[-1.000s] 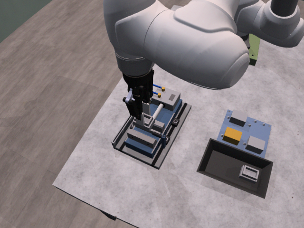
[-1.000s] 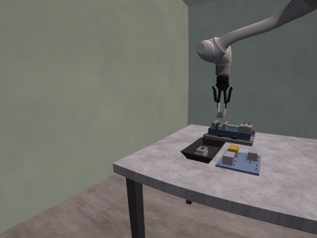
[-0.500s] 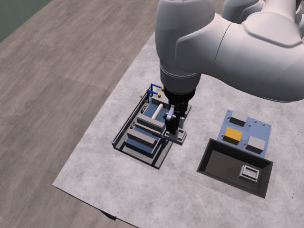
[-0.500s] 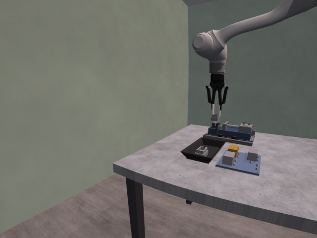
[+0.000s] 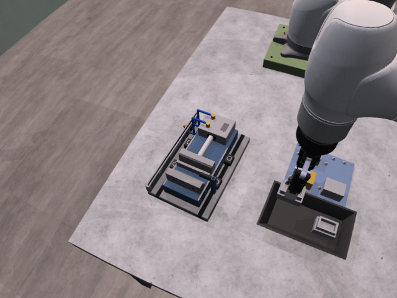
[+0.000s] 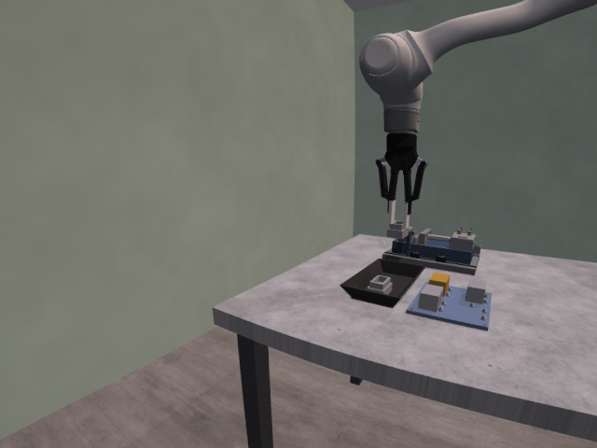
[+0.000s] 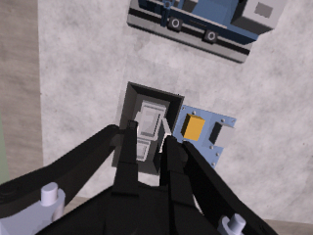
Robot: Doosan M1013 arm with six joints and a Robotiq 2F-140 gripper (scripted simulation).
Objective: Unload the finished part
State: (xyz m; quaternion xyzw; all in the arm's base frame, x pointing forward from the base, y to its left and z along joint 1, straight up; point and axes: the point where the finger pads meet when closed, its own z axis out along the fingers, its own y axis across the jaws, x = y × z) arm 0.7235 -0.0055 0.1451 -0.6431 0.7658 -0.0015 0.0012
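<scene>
Right now the yellow block is 120 mm behind my hand, 50 mm to the left of it and 160 mm below it. Also, from my hand: blue fixture plate (150 mm behind, 100 mm to the left, 180 mm below).
</scene>
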